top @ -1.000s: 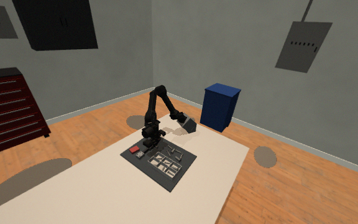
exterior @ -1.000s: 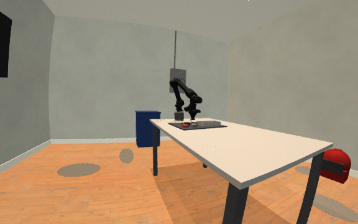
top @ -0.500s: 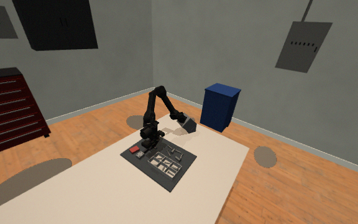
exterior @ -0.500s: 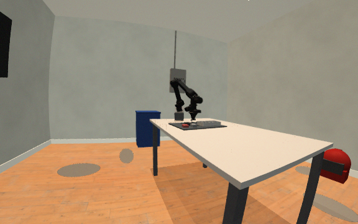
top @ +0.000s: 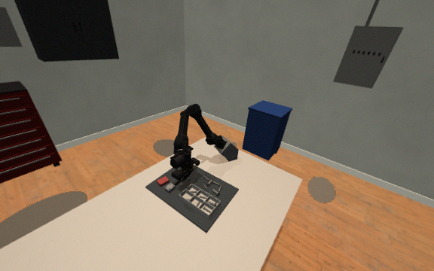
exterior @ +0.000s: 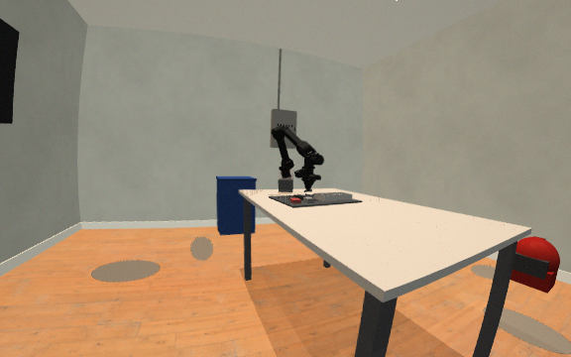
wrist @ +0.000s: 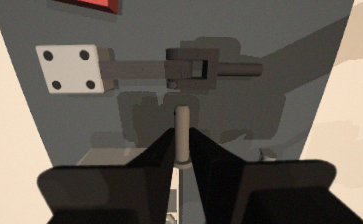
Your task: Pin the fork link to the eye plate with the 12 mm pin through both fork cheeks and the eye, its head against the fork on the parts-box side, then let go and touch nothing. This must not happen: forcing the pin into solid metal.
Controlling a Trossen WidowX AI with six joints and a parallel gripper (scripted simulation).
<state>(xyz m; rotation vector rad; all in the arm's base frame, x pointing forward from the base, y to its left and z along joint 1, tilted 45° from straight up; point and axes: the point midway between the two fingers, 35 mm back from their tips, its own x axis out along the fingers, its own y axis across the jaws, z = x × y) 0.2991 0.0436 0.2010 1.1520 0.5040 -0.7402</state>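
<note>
The eye plate is 70 mm below my hand, 50 mm to the right of it and 10 mm ahead of it. Also, from my hand: fork link (70 mm below, 50 mm to the right, 20 mm behind); dark mat (90 mm below, 50 mm to the left); grey block (90 mm ahead, 60 mm below, 50 mm to the right).
</note>
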